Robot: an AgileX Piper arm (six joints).
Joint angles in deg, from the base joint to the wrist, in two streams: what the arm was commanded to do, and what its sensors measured. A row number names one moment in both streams.
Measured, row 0:
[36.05, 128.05, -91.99, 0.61, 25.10, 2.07]
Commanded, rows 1 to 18:
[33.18, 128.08, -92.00, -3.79, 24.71, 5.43]
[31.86, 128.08, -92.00, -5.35, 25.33, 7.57]
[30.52, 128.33, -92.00, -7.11, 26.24, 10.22]
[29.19, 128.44, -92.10, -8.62, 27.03, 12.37]
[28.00, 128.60, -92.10, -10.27, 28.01, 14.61]
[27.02, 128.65, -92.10, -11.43, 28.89, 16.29]
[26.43, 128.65, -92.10, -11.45, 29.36, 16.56]
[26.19, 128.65, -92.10, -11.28, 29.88, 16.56]
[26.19, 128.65, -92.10, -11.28, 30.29, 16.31]
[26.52, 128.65, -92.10, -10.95, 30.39, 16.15]
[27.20, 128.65, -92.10, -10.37, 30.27, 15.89]
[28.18, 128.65, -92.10, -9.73, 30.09, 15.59]
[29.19, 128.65, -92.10, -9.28, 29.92, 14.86]
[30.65, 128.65, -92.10, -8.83, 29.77, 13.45]
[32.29, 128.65, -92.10, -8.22, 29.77, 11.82]
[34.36, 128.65, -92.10, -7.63, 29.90, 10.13]
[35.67, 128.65, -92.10, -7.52, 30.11, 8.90]
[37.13, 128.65, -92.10, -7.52, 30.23, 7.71]
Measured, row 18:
[30.99, 128.28, -92.20, -9.89, 28.91, 12.49]
